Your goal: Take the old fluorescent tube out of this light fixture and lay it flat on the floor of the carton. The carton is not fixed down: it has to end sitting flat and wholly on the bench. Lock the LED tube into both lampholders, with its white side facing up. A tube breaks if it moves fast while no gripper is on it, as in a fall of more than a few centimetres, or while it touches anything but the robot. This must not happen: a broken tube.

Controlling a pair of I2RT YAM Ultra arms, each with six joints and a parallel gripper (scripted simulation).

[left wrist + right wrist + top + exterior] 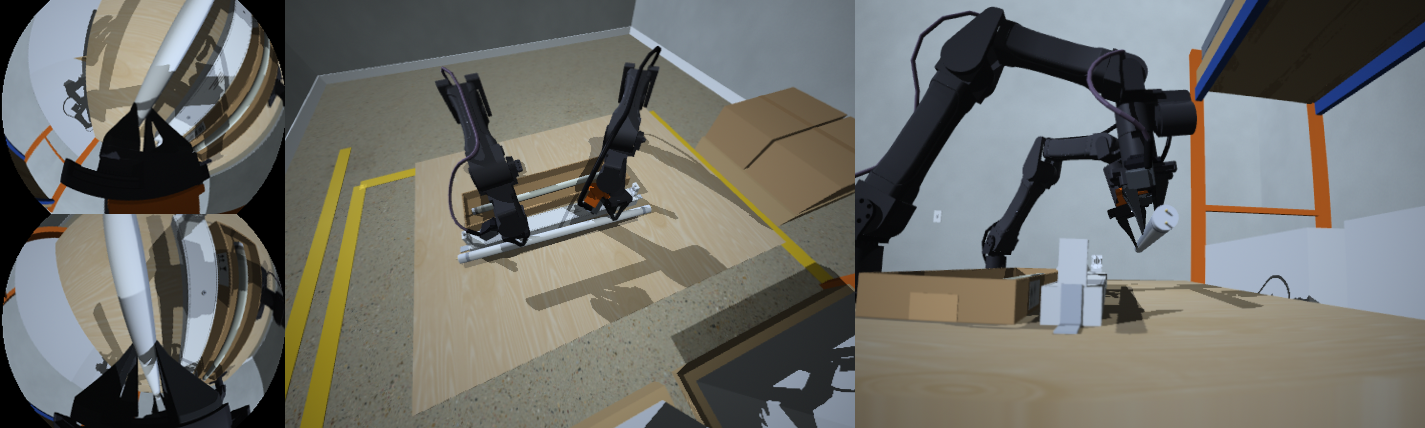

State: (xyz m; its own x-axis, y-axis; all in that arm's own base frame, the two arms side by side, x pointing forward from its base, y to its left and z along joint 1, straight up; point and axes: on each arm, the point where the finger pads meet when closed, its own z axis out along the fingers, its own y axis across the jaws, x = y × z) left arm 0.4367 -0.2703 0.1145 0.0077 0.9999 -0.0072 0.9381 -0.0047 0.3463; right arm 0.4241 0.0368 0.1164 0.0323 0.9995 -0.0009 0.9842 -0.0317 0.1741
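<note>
Right now the LED tube is 120 mm to the left of my right hand and 10 mm below it. The rest, counted from my right hand: brown carton: 240 mm behind, 140 mm to the left, 90 mm below; then white fixture: 130 mm to the left, 100 mm behind, 60 mm below; then old fluorescent tube: 240 mm behind, 140 mm to the left, 100 mm below.
</note>
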